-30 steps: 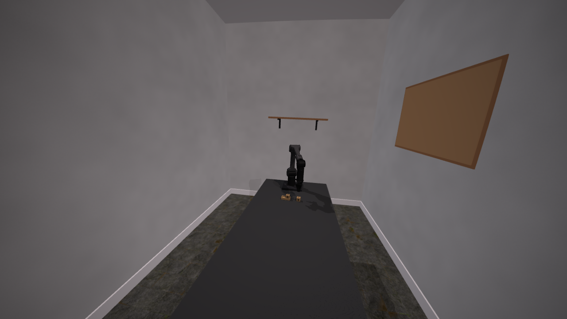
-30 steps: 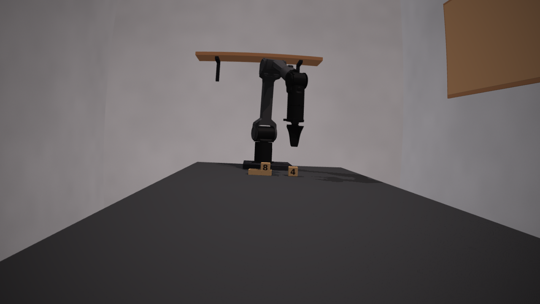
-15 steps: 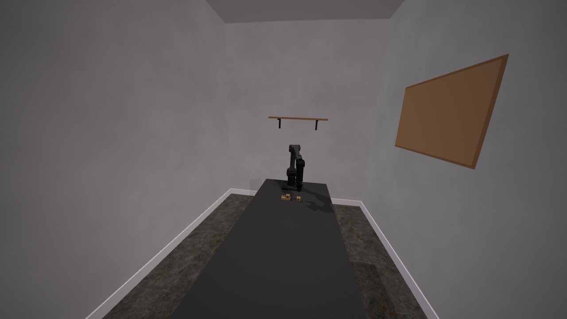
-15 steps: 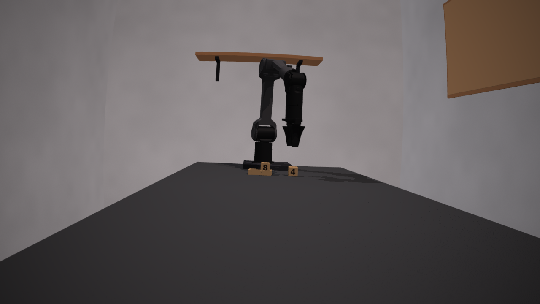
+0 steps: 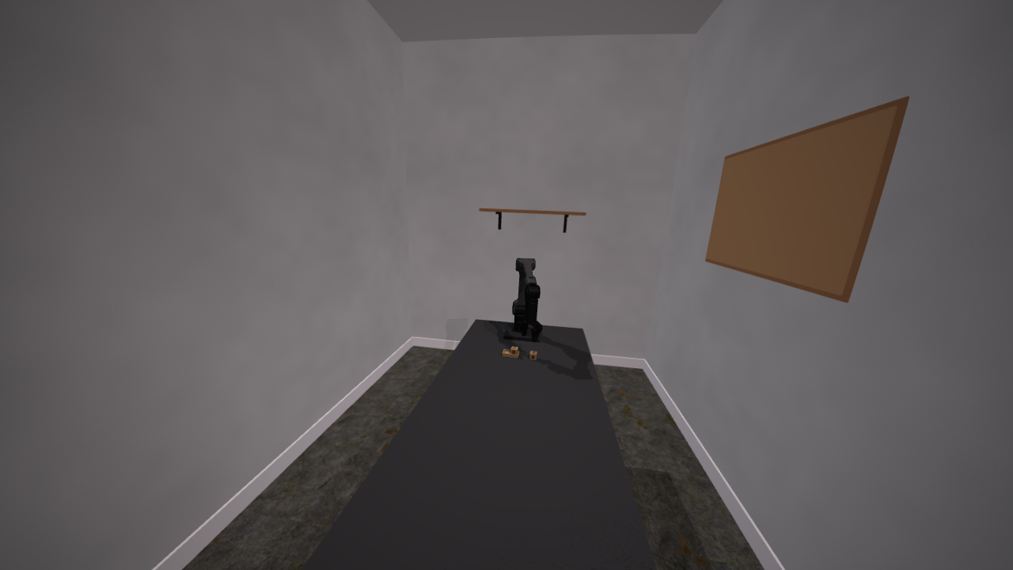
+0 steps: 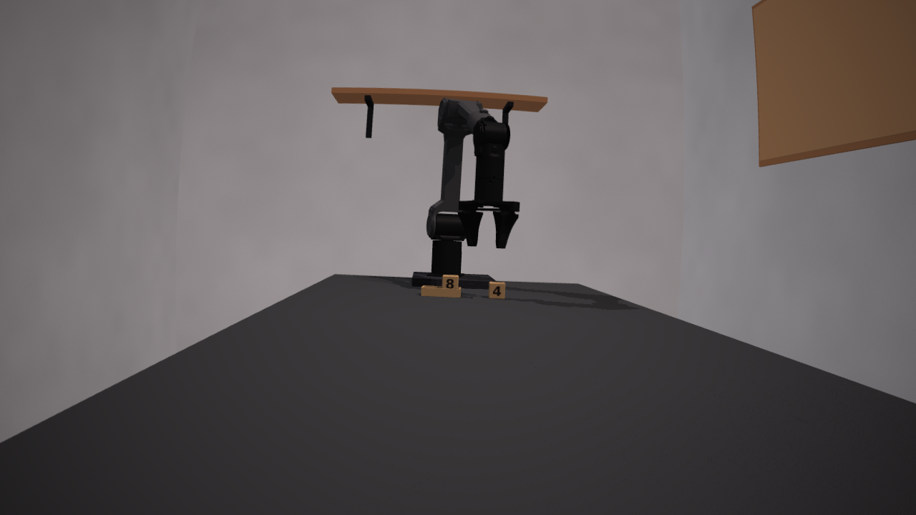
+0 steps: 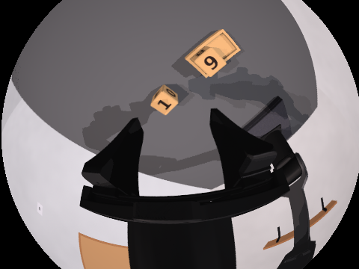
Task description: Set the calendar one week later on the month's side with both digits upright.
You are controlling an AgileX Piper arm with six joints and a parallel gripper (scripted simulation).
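The wooden tray lies 1 cm ahead of my hand, 9 cm to the right of it and 10 cm below it. Also, from my hand: wooden cube 1 cm behind, 2 cm to the left, 9 cm below.
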